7 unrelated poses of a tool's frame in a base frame.
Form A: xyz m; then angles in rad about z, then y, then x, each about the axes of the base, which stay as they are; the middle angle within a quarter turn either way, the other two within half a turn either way.
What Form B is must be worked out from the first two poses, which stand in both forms.
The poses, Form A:
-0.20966 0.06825 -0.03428 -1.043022 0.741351 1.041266
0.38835 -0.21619 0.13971 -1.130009 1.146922 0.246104
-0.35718 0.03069 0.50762 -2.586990 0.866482 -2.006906
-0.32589 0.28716 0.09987 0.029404 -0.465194 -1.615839
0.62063 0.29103 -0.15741 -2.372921 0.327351 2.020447
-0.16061 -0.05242 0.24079 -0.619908 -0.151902 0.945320
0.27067 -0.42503 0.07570 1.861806 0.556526 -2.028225
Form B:
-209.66 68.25 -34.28 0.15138 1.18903 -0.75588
388.35 -216.19 139.71 -0.86110 1.16048 -0.10949
-357.18 30.69 507.62 1.78415 1.84785 0.65628
-325.89 287.16 99.87 -1.52118 1.61105 2.03640
620.63 291.03 -157.41 -0.64817 1.99497 -1.21023
-160.61 -52.42 240.79 1.05974 0.95361 -1.75743
270.67 -425.03 75.70 0.03662 1.95519 0.96451

